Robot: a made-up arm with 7 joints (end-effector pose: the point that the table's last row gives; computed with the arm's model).
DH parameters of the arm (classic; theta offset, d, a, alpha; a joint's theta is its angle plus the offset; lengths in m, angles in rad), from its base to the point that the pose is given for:
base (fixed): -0.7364 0 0.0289 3.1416
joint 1: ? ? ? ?
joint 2: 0 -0.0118 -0.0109 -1.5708
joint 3: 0 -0.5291 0.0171 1.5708
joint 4: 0 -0.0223 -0.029 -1.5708
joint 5: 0 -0.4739 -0.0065 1.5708
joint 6: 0 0.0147 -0.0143 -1.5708
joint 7: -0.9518 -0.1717 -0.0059 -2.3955
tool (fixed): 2.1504 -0.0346 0 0
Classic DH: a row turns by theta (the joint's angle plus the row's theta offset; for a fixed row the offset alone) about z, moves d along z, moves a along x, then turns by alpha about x.
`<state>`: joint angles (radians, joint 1 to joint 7).
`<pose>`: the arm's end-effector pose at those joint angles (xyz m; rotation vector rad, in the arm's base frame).
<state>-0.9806 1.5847 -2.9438 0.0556 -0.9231 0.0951 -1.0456</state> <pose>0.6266 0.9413 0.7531 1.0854 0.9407 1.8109</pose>
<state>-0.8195 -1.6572 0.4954 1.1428 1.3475 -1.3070 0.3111</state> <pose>-0.4602 -0.6822 1.1330 -0.8058 -1.1853 1.8862</pose>
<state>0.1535 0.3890 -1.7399 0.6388 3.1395 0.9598 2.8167</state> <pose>0.4211 0.1385 1.7439 -0.6431 0.2885 -1.1016</pose>
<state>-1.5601 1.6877 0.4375 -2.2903 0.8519 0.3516 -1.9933</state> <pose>-0.1026 0.1245 1.1713 -0.1364 -0.6354 -0.3839</pose>
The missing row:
joint 1: -0.7364 -0.7593 -0.0183 1.5708
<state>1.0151 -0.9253 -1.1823 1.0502 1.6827 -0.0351 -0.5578</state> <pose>0.1376 0.7499 1.4074 0.2080 0.3142 1.5612</pose>
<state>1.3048 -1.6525 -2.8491 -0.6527 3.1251 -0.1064 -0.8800</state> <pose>-0.3434 0.9964 0.9899 -0.3730 0.3546 2.5156</pose>
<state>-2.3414 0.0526 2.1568 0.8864 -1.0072 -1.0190 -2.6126</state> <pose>0.4173 -0.0582 1.7270 0.3929 -0.4721 0.0171</pose>
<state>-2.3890 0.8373 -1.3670 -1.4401 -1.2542 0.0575 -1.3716</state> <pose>0.1814 0.6697 1.2105 1.1025 0.6429 1.7976</pose>
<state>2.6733 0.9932 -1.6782 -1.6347 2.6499 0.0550 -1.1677</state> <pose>-0.6299 0.3356 0.9743 -1.8968 -1.6258 -0.1825</pose>
